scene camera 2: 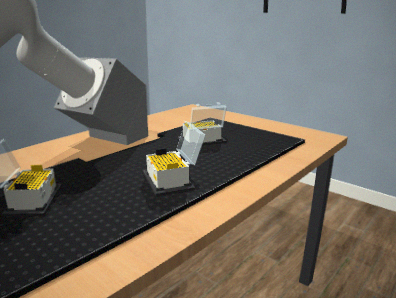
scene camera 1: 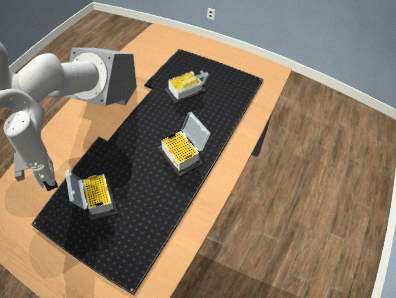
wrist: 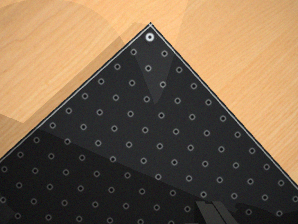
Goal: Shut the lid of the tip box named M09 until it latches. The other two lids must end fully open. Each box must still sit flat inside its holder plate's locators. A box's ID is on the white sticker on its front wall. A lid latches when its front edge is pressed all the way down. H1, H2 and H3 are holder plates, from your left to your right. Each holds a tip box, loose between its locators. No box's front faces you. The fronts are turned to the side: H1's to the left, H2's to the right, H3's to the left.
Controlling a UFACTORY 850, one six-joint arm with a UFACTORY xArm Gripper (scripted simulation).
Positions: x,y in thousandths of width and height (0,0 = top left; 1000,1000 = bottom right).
In view: a tip box (scene camera 2: 446,596).
The tip box shows as well in scene camera 1 (scene camera 1: 461,555). The wrist view does not show the tip box: it is out of frame.
